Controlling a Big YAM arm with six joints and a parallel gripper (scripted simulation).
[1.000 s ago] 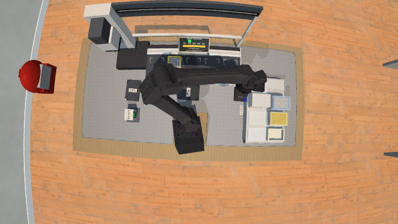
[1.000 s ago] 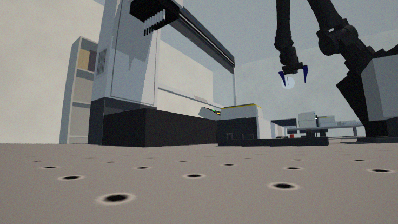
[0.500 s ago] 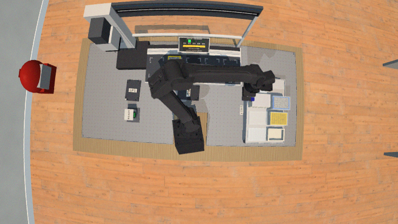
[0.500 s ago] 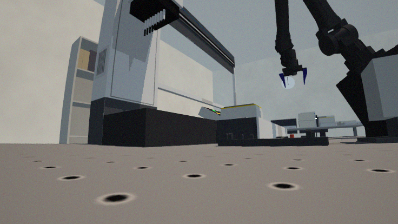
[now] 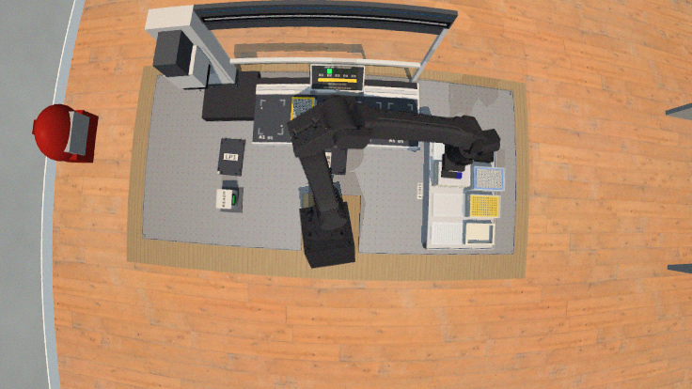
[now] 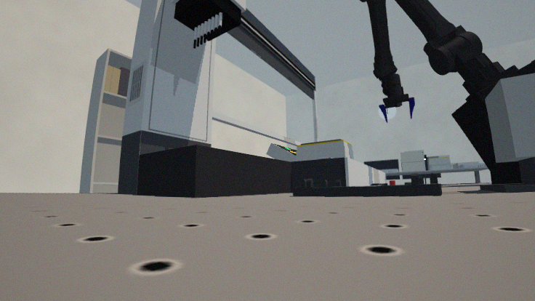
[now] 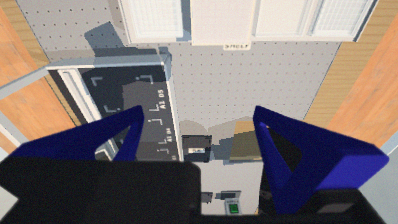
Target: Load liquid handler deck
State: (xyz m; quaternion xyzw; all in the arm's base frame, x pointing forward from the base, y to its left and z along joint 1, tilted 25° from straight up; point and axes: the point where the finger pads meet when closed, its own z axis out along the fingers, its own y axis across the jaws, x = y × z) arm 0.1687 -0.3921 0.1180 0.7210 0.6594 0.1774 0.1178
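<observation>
The clear plate lid is 7 cm ahead of my hand, 9 cm to the right of it and 21 cm below it. Round my hand: white sealed block (4 cm behind, 8 cm to the right, 16 cm below); then clear tip rack cover (15 cm behind, 8 cm to the right, 21 cm below); then sample plate (7 cm ahead, 9 cm to the right, 22 cm below).
</observation>
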